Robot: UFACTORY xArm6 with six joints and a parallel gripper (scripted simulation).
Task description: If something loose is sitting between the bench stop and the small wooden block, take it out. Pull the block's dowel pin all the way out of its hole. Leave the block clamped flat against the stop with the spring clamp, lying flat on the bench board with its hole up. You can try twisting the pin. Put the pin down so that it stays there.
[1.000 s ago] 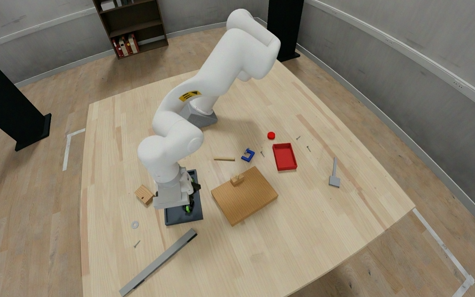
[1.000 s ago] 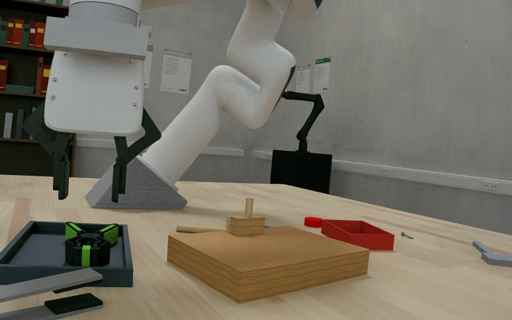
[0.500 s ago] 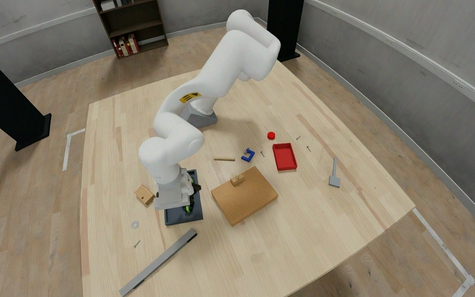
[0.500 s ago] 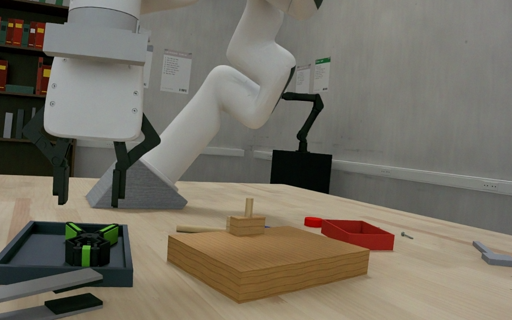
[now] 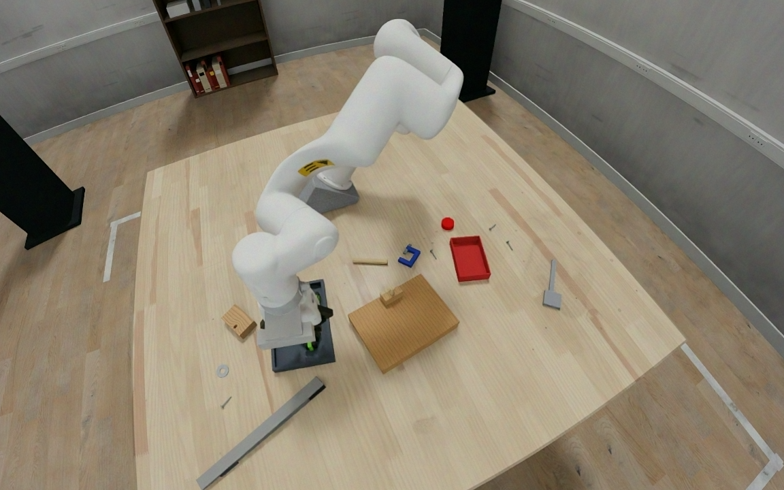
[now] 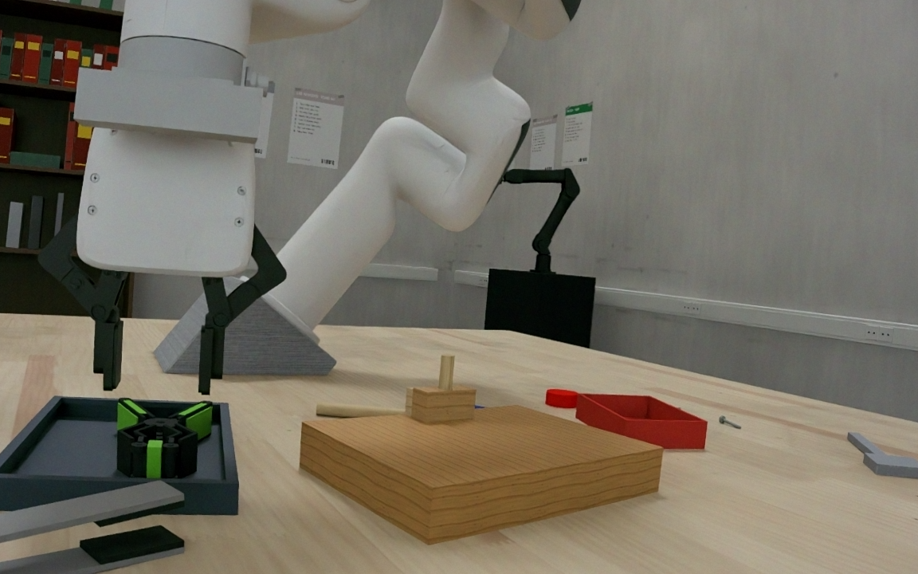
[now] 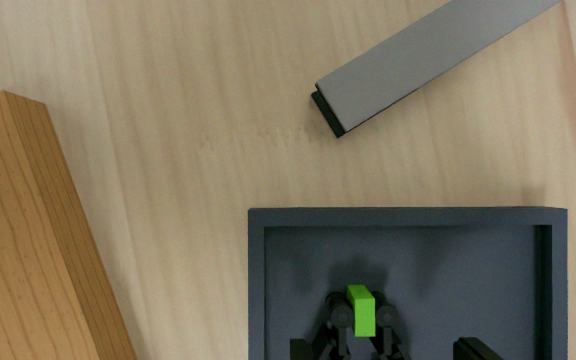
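Now: hand 7 cm above the grey tray and 5 cm past it. Round my hand: dowel pin 21 cm to the left, 2 cm below, 1 cm ahead; then spare wooden block 13 cm to the right, 13 cm behind, 6 cm below; then small wooden block 21 cm to the left, 4 cm below, 1 cm ahead.
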